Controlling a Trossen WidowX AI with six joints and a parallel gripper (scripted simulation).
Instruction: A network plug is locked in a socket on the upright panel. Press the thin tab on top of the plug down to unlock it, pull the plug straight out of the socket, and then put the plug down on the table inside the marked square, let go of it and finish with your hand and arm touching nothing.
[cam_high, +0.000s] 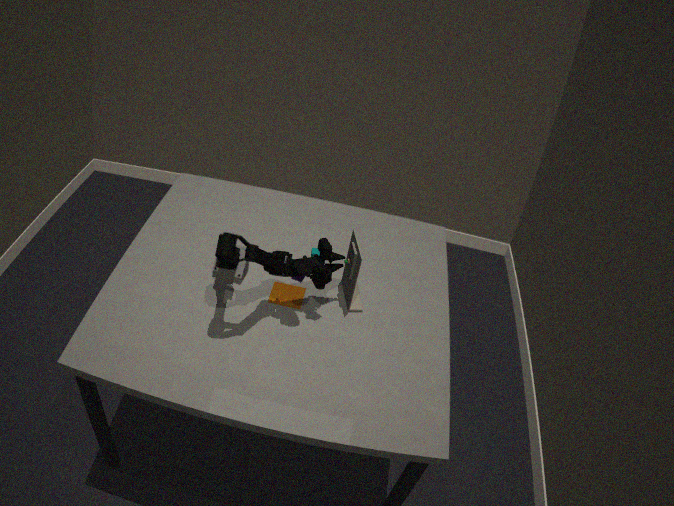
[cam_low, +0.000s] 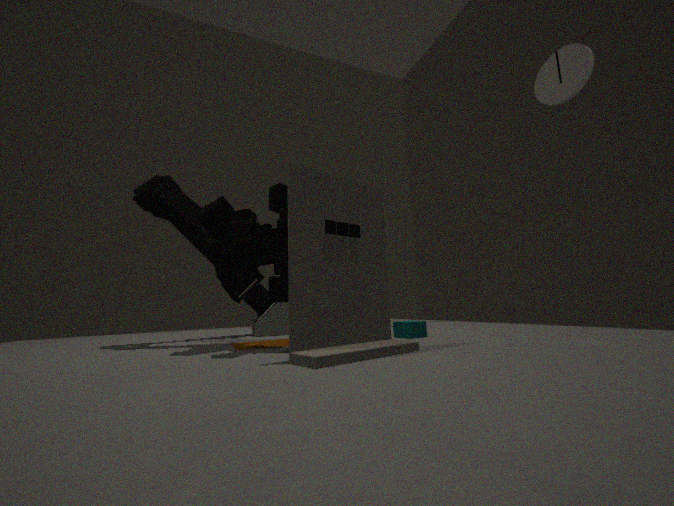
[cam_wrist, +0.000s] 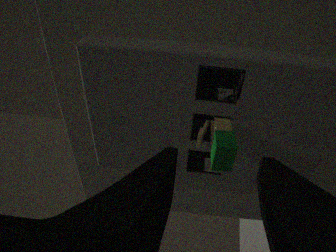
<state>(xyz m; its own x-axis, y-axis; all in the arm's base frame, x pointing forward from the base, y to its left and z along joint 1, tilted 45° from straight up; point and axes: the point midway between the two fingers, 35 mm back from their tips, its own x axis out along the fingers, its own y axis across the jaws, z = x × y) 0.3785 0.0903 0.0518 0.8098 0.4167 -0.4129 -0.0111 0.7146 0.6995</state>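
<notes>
The network plug is 2 cm ahead of my gripper tip and 1 cm to the left of it. From my gripper tip the other things lie so: upright panel: 4 cm ahead, 2 cm to the left, 6 cm below; then purple block: 16 cm behind, 5 cm to the left, 15 cm below; then orange marked square: 17 cm behind, 7 cm to the right, 16 cm below.
</notes>
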